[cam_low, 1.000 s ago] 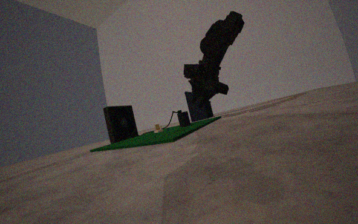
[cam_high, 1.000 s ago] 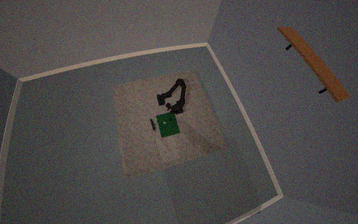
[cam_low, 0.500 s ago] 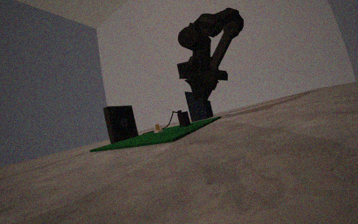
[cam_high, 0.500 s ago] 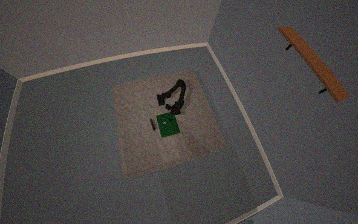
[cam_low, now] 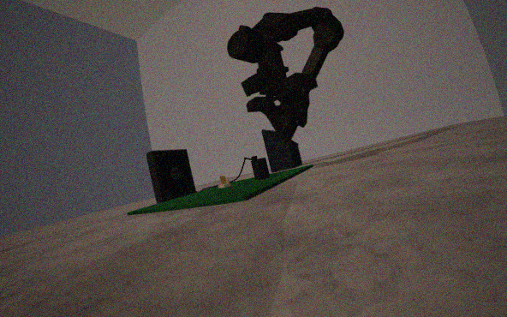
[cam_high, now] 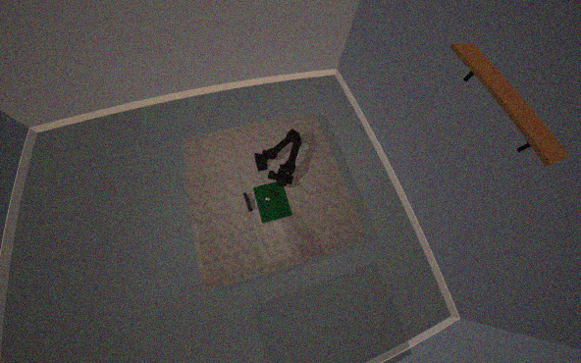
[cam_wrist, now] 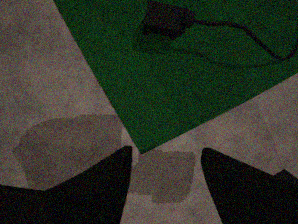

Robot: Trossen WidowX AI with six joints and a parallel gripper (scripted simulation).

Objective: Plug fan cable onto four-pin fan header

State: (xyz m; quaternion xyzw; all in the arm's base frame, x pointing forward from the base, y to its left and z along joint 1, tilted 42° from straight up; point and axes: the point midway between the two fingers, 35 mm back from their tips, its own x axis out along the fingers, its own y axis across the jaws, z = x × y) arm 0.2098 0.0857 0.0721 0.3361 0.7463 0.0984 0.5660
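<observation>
Now: gripper tip 80 mm short of the fan plug, 60 mm above it and 40 mm to the left of it. From my gripper tip the other things lie so: green board: 130 mm ahead, 100 mm below, 80 mm to the right; then black fan: 260 mm to the right, 120 mm ahead, 30 mm below; then four-pin fan header: 120 mm to the right, 100 mm ahead, 90 mm below.
</observation>
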